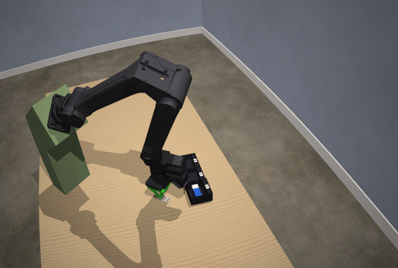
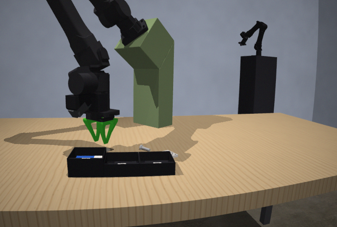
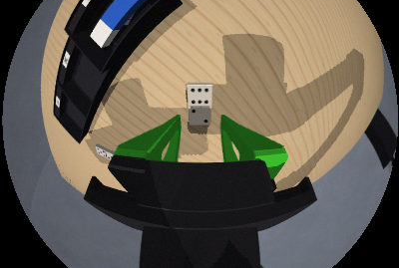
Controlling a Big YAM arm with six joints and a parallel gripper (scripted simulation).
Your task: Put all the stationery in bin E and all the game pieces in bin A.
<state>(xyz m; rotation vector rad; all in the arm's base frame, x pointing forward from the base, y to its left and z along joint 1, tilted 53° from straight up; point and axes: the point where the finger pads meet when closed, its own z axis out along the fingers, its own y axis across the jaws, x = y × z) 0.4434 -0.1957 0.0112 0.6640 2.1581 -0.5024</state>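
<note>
Right now my hand is 30 mm above the white domino. From my hand the other things lie so: grey bolt (10 mm ahead, 130 mm to the left, 30 mm below); joined black bins (150 mm ahead, 50 mm to the left, 20 mm below); blue-and-white eraser (130 mm ahead, 30 mm to the right, 10 mm below).
</note>
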